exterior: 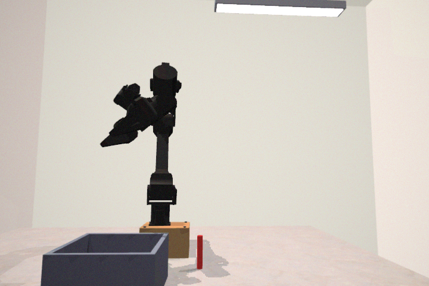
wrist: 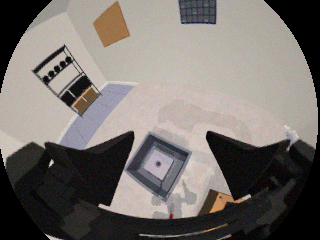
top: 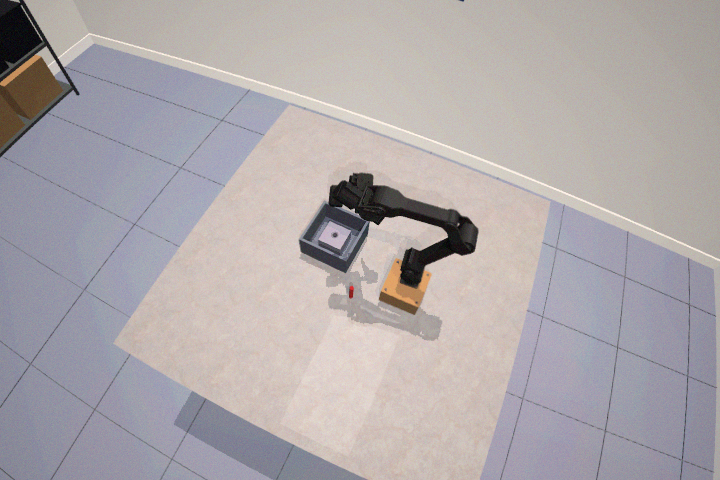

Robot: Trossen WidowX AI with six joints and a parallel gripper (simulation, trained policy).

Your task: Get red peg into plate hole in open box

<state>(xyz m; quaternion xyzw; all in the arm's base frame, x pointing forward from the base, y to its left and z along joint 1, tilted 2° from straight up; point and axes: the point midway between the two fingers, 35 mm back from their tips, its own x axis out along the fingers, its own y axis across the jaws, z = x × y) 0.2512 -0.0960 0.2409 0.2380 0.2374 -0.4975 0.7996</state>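
Now: the red peg 27 cm below my gripper tip, 22 cm to the left of it and 8 cm behind it. Round my gripper tip: box 28 cm below, 5 cm ahead, 4 cm to the left; pale plate 26 cm below, 5 cm ahead, 4 cm to the left.
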